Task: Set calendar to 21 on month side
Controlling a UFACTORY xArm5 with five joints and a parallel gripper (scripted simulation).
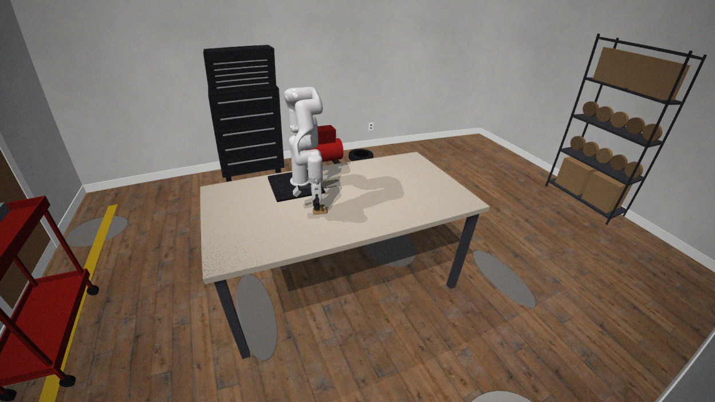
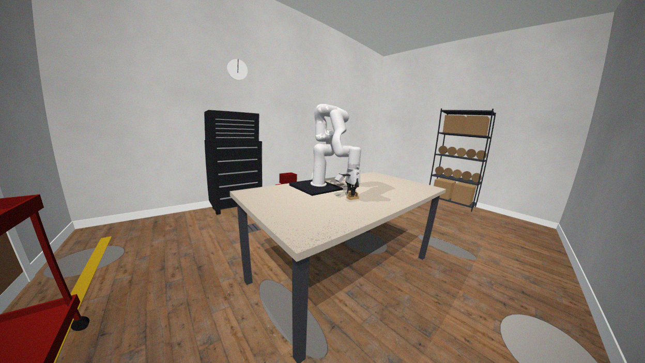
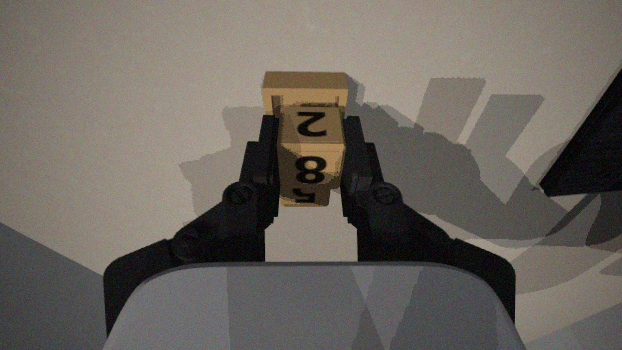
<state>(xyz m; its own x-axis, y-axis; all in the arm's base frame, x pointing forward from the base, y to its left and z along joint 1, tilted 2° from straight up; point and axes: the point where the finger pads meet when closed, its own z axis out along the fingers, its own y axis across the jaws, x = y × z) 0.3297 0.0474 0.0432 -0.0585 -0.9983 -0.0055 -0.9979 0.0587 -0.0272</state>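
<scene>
Right now the wooden digit cube is 1 cm below my hand. Round my hand: wooden tray: 2 cm to the left, 4 cm below.
</scene>
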